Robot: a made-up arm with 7 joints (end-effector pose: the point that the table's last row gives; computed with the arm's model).
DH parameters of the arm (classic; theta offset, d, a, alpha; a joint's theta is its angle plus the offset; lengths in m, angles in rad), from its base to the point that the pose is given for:
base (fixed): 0 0.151 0 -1.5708
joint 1: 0 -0.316 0.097 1.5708
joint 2: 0 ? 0.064 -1.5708
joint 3: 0 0.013 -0.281 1.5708
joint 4: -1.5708 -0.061 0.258 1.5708
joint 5: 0 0.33 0.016 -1.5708
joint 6: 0 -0.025 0.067 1.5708
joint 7: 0 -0.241 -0.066 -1.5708
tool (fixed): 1.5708 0.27 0 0
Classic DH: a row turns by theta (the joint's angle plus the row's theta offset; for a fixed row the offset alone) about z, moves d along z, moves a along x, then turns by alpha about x.
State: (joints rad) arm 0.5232 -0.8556 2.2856 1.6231 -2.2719 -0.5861 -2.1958
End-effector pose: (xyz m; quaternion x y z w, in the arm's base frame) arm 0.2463 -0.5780 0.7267 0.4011 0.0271 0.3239 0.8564
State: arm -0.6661 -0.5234 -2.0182 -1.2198 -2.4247 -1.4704 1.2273
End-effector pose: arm 0.4721 -0.4656 0.3722 0.3180 -0.6782 0.4574 0.4793
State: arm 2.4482 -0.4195 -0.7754 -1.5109 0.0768 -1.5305 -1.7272
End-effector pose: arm -0.2245 0.4809 0.5905 -0.4683 -0.5874 -0.2759 0.5996
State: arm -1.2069 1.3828 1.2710 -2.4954 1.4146 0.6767 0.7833
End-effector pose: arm -0.2421 -0.5371 0.0394 -0.5725 0.4296 -0.6413 0.2764
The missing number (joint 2, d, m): 0.142
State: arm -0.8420 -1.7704 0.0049 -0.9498 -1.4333 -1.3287 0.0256
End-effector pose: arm 0.2139 0.4908 0.1990 -0.7430 0.2417 0.4165 0.4647
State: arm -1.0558 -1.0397 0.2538 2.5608 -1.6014 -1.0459 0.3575
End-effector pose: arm 0.3068 -0.2211 0.4551 -0.0245 0.2422 0.3874 0.8892
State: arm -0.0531 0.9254 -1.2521 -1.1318 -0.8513 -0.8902 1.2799
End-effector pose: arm 0.2020 -0.3719 -0.2626 0.3852 0.1336 -0.1003 0.9076
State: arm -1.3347 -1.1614 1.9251 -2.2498 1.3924 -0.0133 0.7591
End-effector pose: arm -0.4290 -0.2563 0.4939 -0.3266 0.9066 0.1885 0.1893
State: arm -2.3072 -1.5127 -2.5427 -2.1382 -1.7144 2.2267 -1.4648
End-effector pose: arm -0.0635 -0.5876 0.7865 0.6338 0.1721 0.6778 0.3305
